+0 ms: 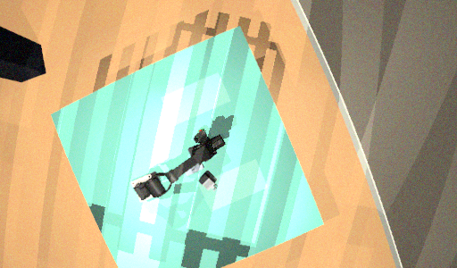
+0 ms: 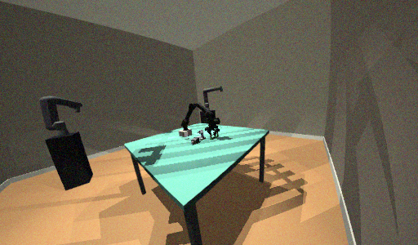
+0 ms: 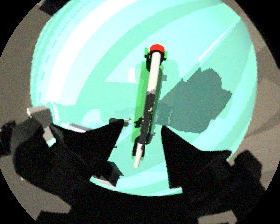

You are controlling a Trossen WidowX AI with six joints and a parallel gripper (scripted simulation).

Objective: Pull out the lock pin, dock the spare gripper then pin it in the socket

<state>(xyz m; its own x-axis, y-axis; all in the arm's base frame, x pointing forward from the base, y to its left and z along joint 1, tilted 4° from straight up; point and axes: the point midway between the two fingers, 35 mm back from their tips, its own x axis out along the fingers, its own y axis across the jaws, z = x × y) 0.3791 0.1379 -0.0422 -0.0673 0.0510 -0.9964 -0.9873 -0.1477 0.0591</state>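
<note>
Now: the green bar 20 mm to the left of my gripper tip. Also, from my gripper tip: spare gripper (220 mm to the right, 50 mm behind); then grey mount (100 mm to the right, 100 mm behind, 30 mm above).
</note>
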